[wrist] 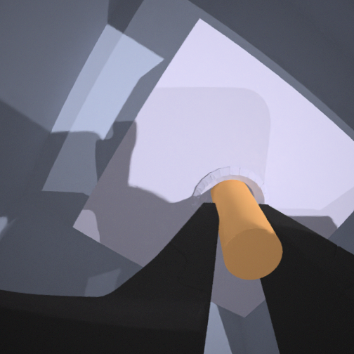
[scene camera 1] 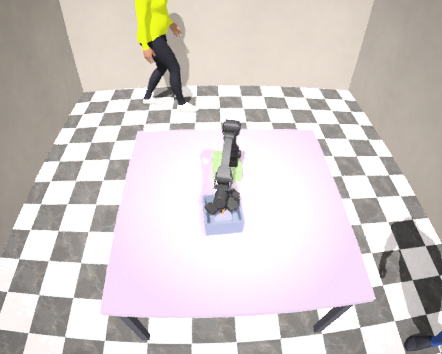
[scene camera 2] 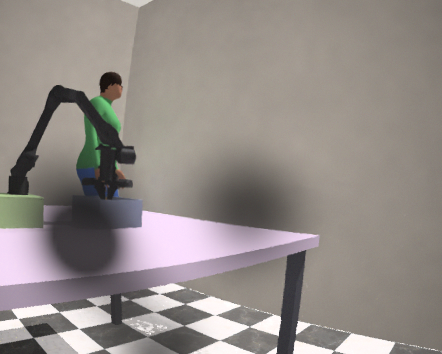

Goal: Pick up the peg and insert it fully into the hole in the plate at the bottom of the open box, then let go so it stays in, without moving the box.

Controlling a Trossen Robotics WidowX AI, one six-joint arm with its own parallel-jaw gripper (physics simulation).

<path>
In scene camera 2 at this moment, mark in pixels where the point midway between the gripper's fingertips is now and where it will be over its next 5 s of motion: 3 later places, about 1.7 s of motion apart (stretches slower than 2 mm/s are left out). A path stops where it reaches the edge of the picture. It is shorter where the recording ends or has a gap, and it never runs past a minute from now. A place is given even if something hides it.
The gripper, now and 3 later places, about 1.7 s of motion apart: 106,206; 107,199; 109,188; 108,197
</path>
